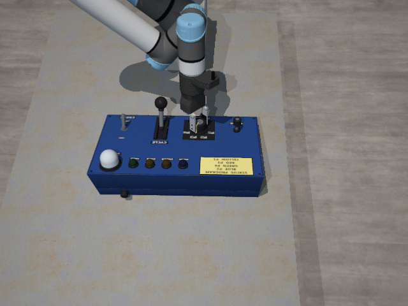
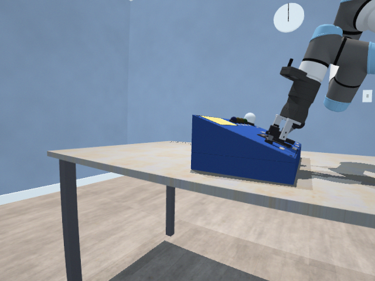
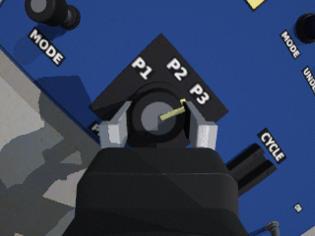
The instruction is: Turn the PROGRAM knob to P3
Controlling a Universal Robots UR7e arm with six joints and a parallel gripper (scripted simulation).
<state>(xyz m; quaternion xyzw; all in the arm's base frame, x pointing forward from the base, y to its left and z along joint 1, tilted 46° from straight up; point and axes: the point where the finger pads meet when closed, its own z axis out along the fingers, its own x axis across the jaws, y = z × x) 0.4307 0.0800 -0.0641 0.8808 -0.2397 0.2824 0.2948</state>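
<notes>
The black program knob is 20 mm ahead of my hand and 10 mm below it. From my hand the other things lie so: ball-topped lever 120 mm to the right, 10 mm behind; then blue console 60 mm to the right, 40 mm ahead, 30 mm below; then mode knob 120 mm to the left, 10 mm behind.
</notes>
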